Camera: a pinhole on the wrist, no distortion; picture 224 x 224 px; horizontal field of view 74.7 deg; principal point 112.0 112.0 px. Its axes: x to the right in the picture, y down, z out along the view. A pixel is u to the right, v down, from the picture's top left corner.
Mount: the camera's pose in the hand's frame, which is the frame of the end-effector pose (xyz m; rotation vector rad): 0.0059 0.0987 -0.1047 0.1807 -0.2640 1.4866
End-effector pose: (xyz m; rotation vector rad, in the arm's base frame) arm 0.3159 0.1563 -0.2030 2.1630 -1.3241 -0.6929
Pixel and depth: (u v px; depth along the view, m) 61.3 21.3 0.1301
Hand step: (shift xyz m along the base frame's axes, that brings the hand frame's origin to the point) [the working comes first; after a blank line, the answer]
In the camera's frame: -0.0449 -0.0804 0.1301

0.0143 -0.0746 -0.0113
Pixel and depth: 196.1 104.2 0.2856
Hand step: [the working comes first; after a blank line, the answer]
In the camera's frame: 0.1637 -0.0152 0.2856

-0.2482 -0.1147 -0.0487
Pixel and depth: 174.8 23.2 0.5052
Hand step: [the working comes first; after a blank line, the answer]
In the camera's frame: 0.2162 -0.3057 0.5052

-0.2711 -0.3903 -0.2915
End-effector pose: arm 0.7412 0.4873 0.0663 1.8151 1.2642 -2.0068
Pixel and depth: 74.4 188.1 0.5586
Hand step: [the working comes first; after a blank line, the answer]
In the camera's frame: -0.1431 0.2897 0.5586

-0.3045 -0.2736 0.3336
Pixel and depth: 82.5 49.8 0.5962
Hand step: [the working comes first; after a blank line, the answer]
In the camera's frame: -0.1198 -0.2527 0.5962

-0.5094 -0.0775 -0.1307
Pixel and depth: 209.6 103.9 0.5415
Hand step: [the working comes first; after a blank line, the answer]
In the camera's frame: 0.3601 -0.0299 0.5415

-0.2145 -0.5140 -0.2047
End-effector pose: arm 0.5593 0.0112 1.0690 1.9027 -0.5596 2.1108
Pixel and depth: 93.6 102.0 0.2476
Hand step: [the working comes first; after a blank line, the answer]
In the camera's frame: -0.0310 -0.0169 0.2476

0.1116 -0.0533 0.0147
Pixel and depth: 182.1 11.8 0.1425
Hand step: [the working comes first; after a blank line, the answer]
In the camera's frame: 0.0681 -0.0973 0.1425

-0.0119 -0.1356 0.0877
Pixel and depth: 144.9 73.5 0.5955
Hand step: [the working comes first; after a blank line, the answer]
In the camera's frame: 0.1335 -0.1562 0.5955

0.4212 -0.2752 0.1644
